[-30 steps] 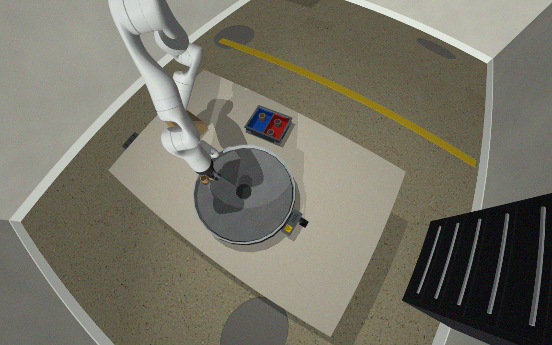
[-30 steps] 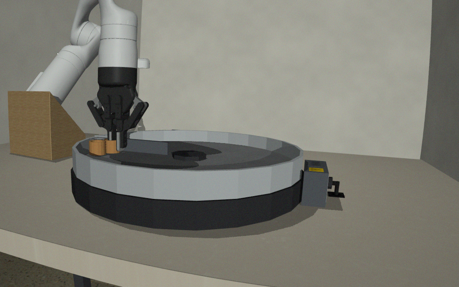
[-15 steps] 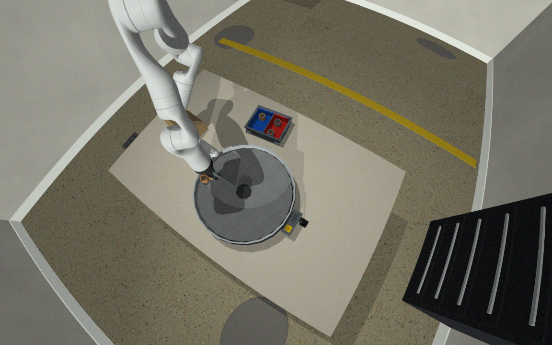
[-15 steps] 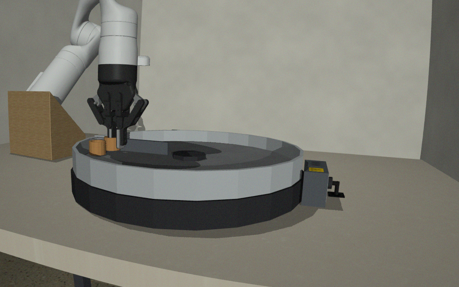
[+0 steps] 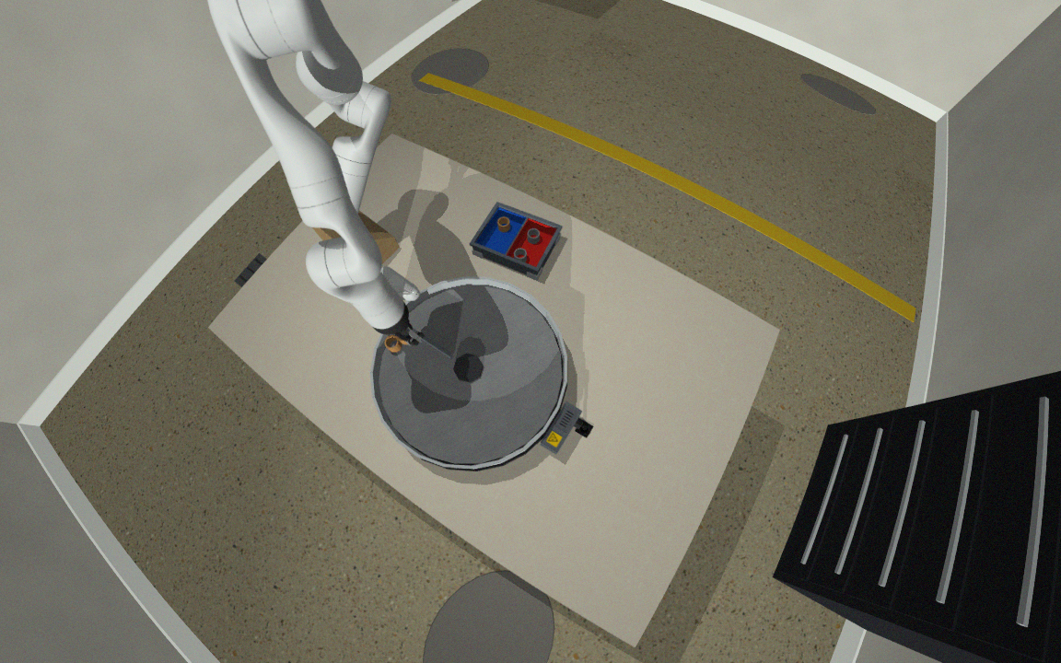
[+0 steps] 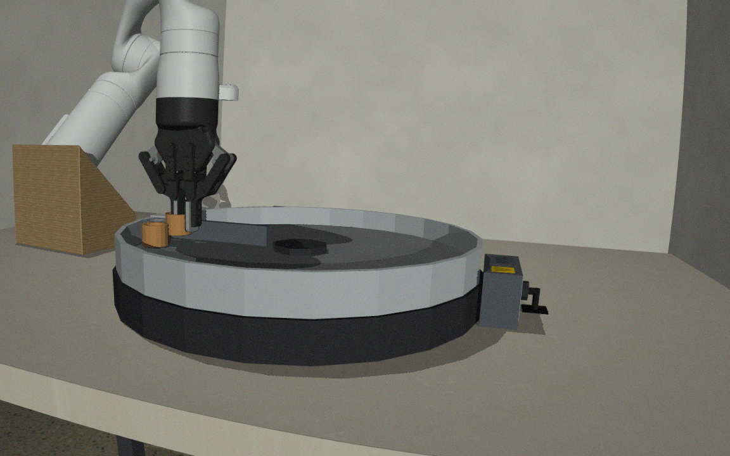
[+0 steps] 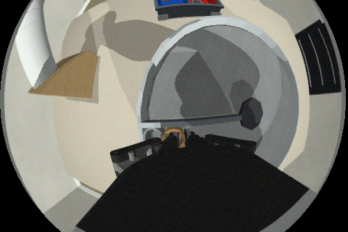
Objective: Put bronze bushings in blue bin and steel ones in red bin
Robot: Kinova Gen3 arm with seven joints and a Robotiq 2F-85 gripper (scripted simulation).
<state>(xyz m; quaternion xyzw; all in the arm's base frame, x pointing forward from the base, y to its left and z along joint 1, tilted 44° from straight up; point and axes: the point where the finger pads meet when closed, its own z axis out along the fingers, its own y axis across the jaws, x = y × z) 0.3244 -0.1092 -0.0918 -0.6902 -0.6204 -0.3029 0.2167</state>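
My gripper is now 140 mm short of the grey turntable, 10 mm to the right of it and 30 mm above it.
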